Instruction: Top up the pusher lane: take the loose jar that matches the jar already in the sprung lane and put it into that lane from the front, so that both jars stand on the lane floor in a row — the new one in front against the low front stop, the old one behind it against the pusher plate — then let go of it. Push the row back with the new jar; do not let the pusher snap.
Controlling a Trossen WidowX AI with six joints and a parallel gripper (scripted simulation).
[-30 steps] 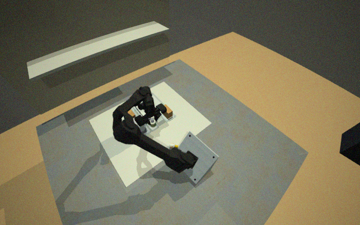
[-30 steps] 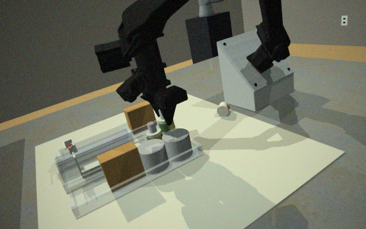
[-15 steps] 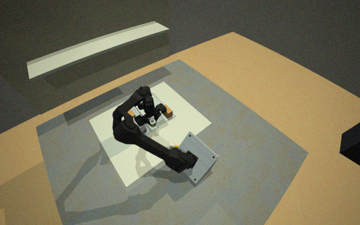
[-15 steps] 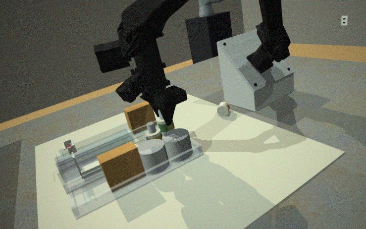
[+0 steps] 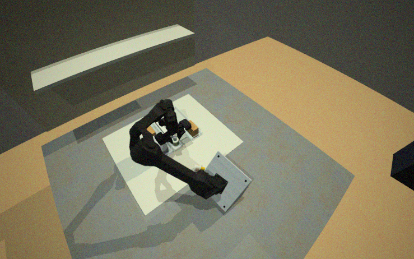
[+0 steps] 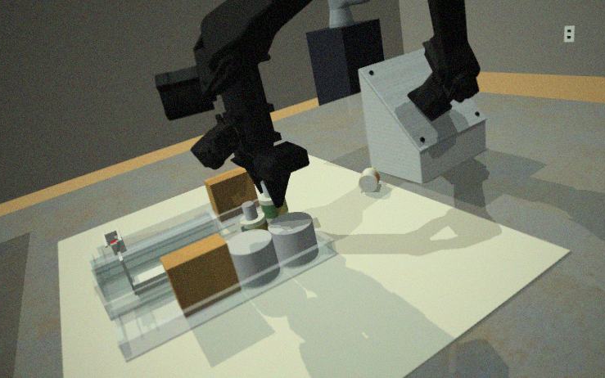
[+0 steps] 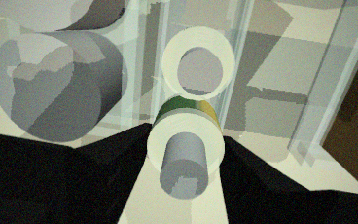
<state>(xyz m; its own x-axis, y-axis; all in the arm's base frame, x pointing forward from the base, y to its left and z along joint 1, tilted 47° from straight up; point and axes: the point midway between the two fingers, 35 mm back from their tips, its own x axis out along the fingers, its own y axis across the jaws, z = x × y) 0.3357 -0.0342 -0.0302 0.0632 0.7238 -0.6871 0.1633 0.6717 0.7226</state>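
Now: the clear pusher lane 140 mm ahead of my gripper tip, 50 mm to the right of it and 30 mm below it. Round my gripper tip: red mark: 210 mm ahead, 70 mm to the right, 20 mm above.
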